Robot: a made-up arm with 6 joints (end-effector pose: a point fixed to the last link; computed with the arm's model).
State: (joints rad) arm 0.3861 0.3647 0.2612 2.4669 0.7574 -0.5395
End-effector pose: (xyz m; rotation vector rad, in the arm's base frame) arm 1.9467 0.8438 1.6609 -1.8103 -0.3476 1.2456
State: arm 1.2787 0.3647 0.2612 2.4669 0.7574 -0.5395
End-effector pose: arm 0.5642 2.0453 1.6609 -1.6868 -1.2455 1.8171
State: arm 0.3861 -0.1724 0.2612 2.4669 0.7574 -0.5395
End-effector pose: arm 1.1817 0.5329 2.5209 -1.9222 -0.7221 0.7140
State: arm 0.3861 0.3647 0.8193 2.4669 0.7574 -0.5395
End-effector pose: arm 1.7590 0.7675 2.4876 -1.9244 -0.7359 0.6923
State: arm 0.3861 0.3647 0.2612 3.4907 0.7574 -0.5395
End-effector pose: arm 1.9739 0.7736 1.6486 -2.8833 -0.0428 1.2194
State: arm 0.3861 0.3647 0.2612 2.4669 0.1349 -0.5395
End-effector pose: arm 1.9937 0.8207 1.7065 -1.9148 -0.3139 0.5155
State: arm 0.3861 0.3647 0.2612 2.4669 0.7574 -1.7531
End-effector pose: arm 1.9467 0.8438 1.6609 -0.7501 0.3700 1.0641
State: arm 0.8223 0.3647 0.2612 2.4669 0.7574 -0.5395
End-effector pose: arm 1.4079 1.5873 1.6609 -1.7897 -0.7732 1.5375
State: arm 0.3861 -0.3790 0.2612 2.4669 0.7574 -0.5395
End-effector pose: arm 0.7923 0.3746 2.7156 -1.9360 -0.8552 0.4985
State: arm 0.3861 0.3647 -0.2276 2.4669 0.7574 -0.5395
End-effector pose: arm 1.7532 0.7652 0.9430 -1.6126 0.0228 1.6829
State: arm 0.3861 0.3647 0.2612 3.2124 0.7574 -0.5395
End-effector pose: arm 1.9655 0.7930 1.6442 -2.5907 -0.1449 1.2549
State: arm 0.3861 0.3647 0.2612 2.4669 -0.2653 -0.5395
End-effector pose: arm 2.0049 0.7950 1.7417 -1.9050 -0.2811 0.0475
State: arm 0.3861 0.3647 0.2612 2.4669 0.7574 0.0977
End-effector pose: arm 1.9467 0.8438 1.6609 -2.3350 -0.8152 1.2156
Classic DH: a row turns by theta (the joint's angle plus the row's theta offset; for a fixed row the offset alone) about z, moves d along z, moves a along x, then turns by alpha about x. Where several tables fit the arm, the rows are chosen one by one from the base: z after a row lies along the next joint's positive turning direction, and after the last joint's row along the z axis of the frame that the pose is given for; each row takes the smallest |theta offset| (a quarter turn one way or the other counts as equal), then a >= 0, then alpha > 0; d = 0 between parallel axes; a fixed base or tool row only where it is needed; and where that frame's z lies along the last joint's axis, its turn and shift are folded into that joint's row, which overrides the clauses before.
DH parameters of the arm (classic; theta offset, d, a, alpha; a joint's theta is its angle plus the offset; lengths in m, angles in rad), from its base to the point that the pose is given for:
joint 1: 0 0.5906 0.1459 -1.5708
joint 2: -1.5708 0 1.2097 3.1416
joint 3: 0 0 0.1608 -1.5708
joint 4: 0 -1.4594 0 1.5708
joint 5: 0 0 0 -1.5708
joint 6: 1.5708 -0.1133 0 1.5708
tool (fixed): -1.5708 0 0 0

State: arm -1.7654 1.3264 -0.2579 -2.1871 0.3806 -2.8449
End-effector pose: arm -0.3112 -1.4013 -0.6830 0.5917 1.8531 -0.2376
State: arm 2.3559 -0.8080 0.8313 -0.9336 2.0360 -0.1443
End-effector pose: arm 0.7967 -0.6820 2.8166 -2.8800 -0.1782 0.7681
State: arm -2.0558 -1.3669 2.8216 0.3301 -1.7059 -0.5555
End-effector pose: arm 0.7668 1.5332 -0.4422 -1.7029 -1.7688 -0.2840
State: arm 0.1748 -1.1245 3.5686 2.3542 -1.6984 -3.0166
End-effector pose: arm -0.7081 -0.2059 -0.3366 -0.1691 -0.0679 -0.6172
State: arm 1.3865 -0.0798 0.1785 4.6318 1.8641 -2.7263
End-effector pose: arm 0.3610 1.3466 2.3079 -1.6897 0.4982 -0.1967
